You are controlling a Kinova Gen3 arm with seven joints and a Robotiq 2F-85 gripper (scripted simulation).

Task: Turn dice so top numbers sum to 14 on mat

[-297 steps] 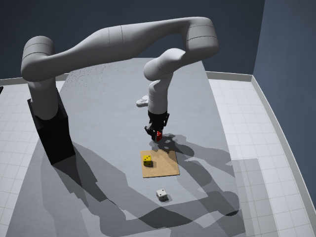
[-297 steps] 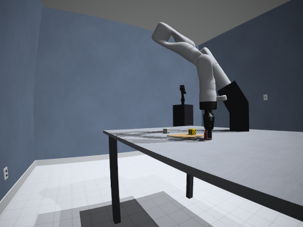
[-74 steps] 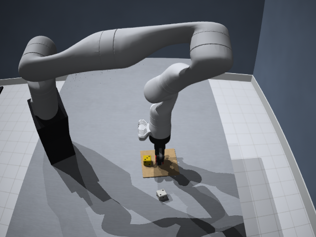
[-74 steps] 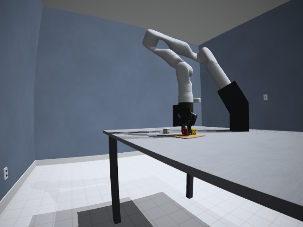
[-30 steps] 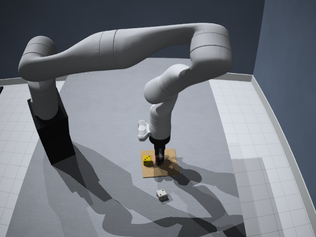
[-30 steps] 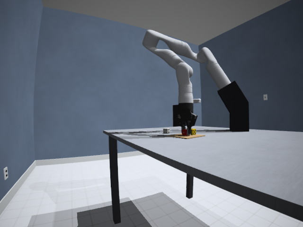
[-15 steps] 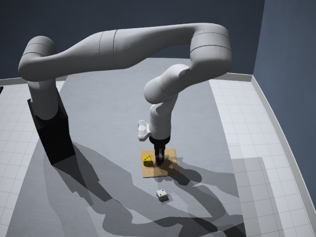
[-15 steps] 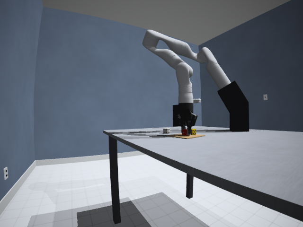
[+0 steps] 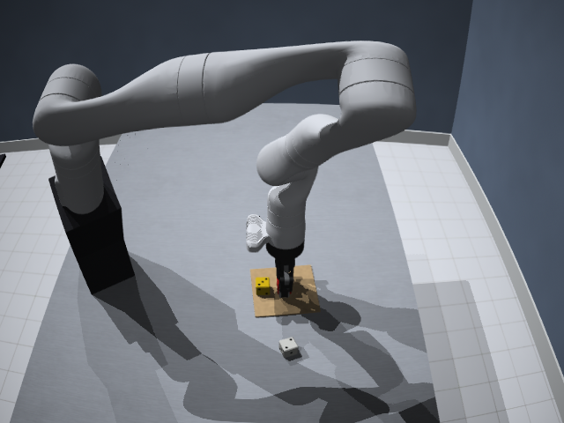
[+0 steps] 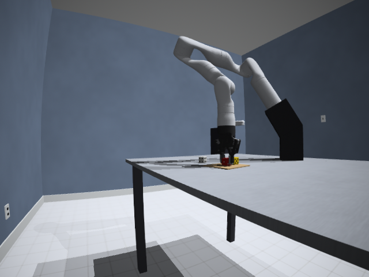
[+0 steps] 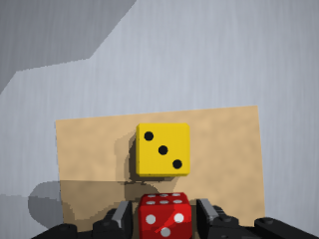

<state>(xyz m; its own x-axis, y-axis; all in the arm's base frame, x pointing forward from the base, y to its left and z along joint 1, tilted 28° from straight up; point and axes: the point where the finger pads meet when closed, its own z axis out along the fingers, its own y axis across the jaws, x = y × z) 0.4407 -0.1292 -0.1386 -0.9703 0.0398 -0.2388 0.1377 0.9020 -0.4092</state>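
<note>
Now: hand 10 mm above the red die. Also, from my hand: tan mat: 20 mm below; then yellow die: 40 mm behind, 10 mm to the left, 10 mm below; then white die: 30 mm behind, 160 mm to the right, 10 mm below.
</note>
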